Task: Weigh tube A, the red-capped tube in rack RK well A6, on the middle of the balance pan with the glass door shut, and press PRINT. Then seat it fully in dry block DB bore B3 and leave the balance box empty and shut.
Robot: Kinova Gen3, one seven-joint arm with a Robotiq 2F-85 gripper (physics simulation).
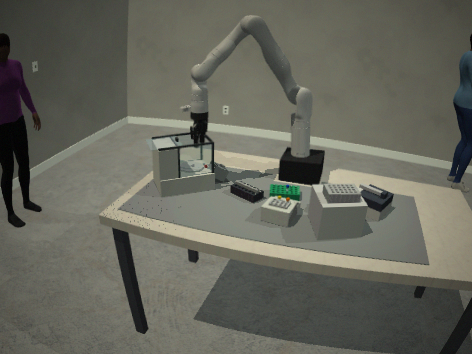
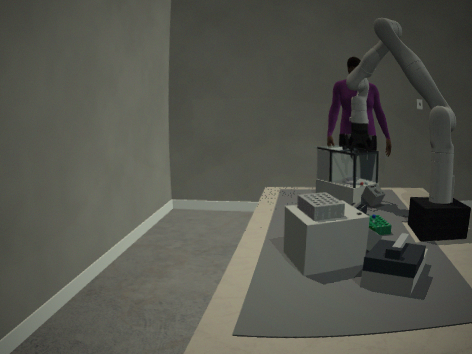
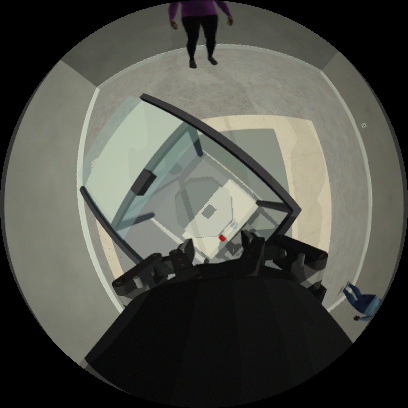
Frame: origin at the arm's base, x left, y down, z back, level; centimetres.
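Where they show: gripper, fingertip midpoint: (image 2: pixel 359 159) (image 3: pixel 216 241); arm's base at its link origin: (image 1: pixel 300 154) (image 2: pixel 439 201).
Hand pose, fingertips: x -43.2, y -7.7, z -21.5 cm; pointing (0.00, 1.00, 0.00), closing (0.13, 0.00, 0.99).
Note:
Each offset is from my fingertips to the top centre of the thing. "spot": to the spot under its first point.
The balance box (image 1: pixel 159 172) (image 2: pixel 330 188) stands at the table's far left end. Its glass door @(dx -13.5, dy -3.0, dz -8.0 cm) (image 3: pixel 135 137) is slid to one side, with a black handle @(spot: dx -8.4, dy -4.4, dz -4.4 cm) (image 3: pixel 144 182), and the top is open over the pan @(spot: dx -1.4, dy +9.5, dz +1.4 cm) (image 3: pixel 220 215). A small red cap (image 1: pixel 205 166) (image 2: pixel 362 183) (image 3: pixel 222 238) shows inside the box, near the pan's edge; the tube's pose is too small to tell. My gripper (image 1: pixel 198 142) (image 2: pixel 360 150) (image 3: pixel 216 241) is open and empty, pointing down at the open top. The grey many-holed block (image 1: pixel 341 192) (image 2: pixel 321 205) sits on a white box. Well and bore labels cannot be read.
A black rack @(dx +22.4, dy +13.0, dz -7.3 cm) (image 1: pixel 246 191), a green rack @(dx +38.0, dy +14.8, dz -3.6 cm) (image 1: pixel 285 192) (image 2: pixel 381 225) with a blue cap, and a white block @(dx +38.0, dy +10.8, dz -20.7 cm) (image 1: pixel 278 214) with yellow and orange tops stand mid-table. A dark-topped device @(dx +75.3, dy +7.6, dz -7.7 cm) (image 1: pixel 378 198) (image 2: pixel 394 260) stands right. A grey unit @(spot: dx +10.7, dy +12.8, dz +3.5 cm) (image 2: pixel 372 195) is beside the balance.

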